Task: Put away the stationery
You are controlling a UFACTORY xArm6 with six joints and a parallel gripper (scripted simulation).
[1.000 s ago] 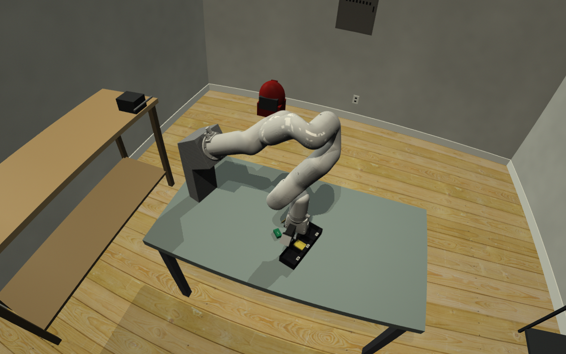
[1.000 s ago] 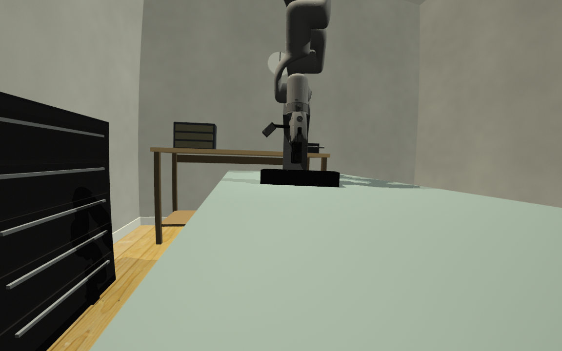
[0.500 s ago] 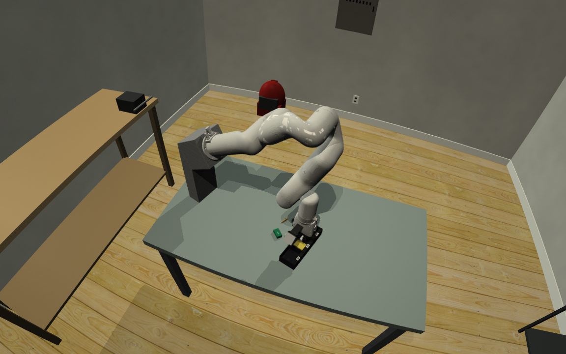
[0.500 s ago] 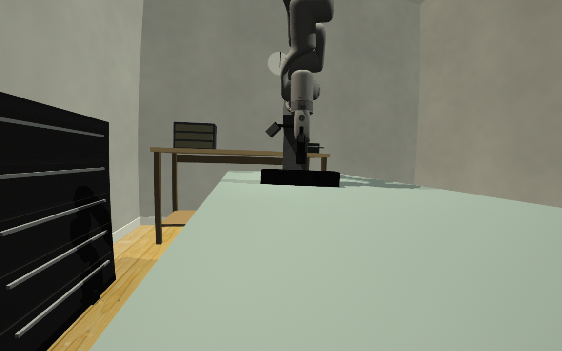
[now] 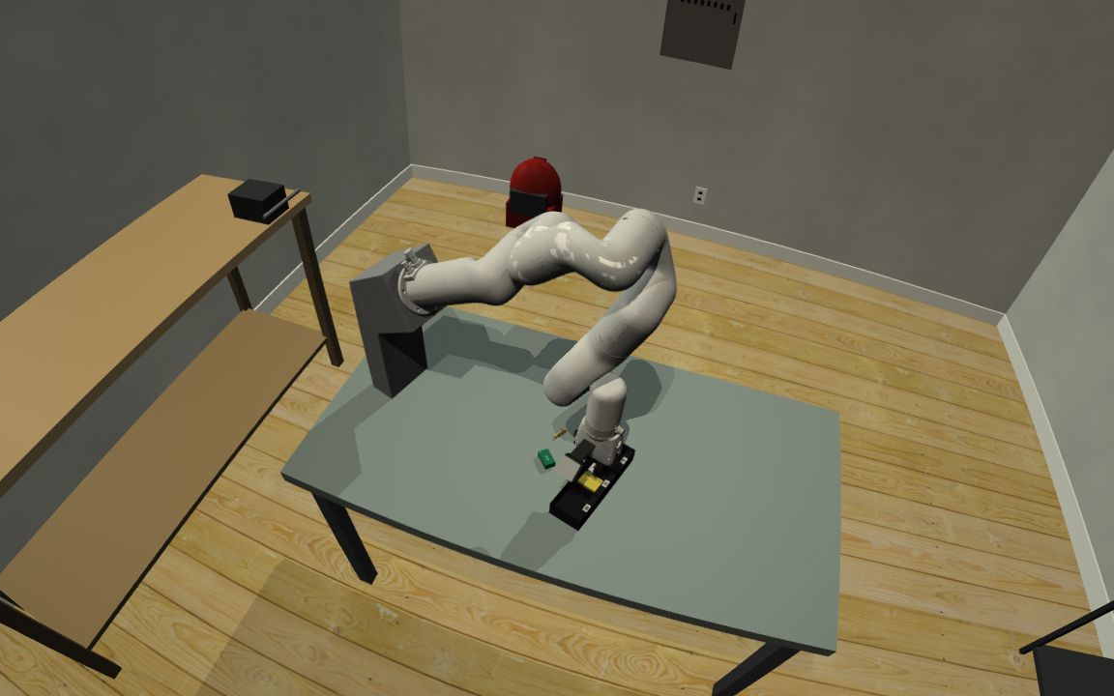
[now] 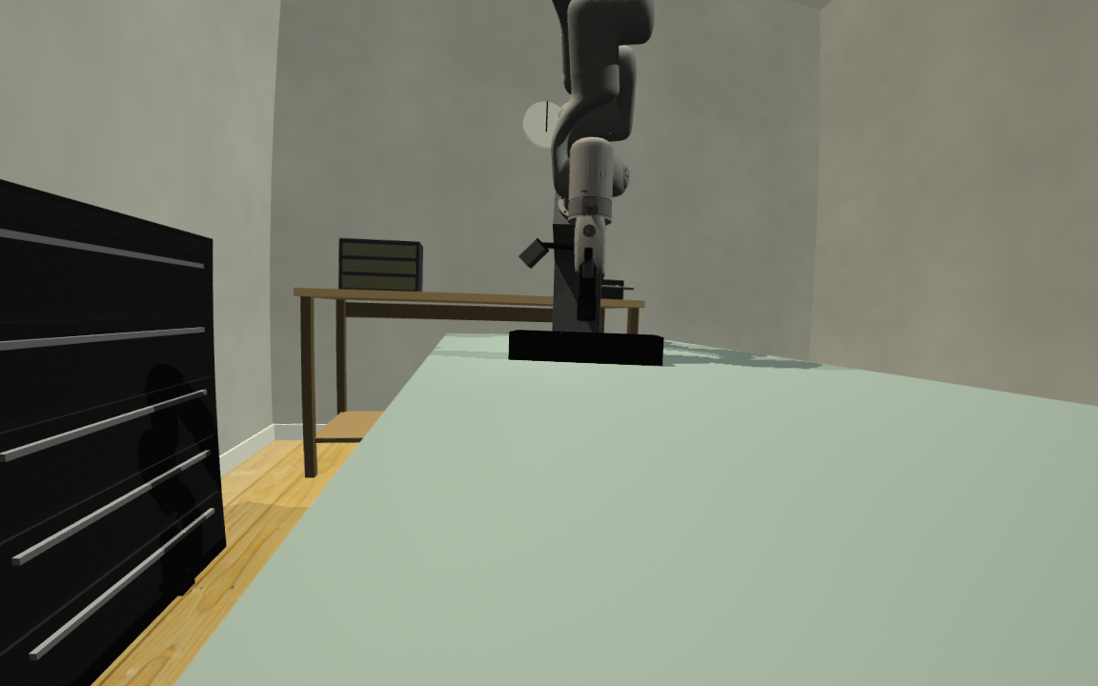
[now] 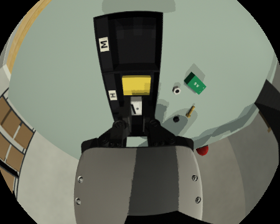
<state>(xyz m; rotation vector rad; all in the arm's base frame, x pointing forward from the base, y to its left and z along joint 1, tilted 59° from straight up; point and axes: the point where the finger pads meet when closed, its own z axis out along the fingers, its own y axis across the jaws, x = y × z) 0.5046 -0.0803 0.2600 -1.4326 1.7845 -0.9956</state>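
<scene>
Now: hand 1 cm short of the bin rack and 7 cm above it. Also, from my hand: small white piece (1 cm below); then yellow block (8 cm below); then white ring (7 cm behind, 5 cm to the left, 8 cm below).
</scene>
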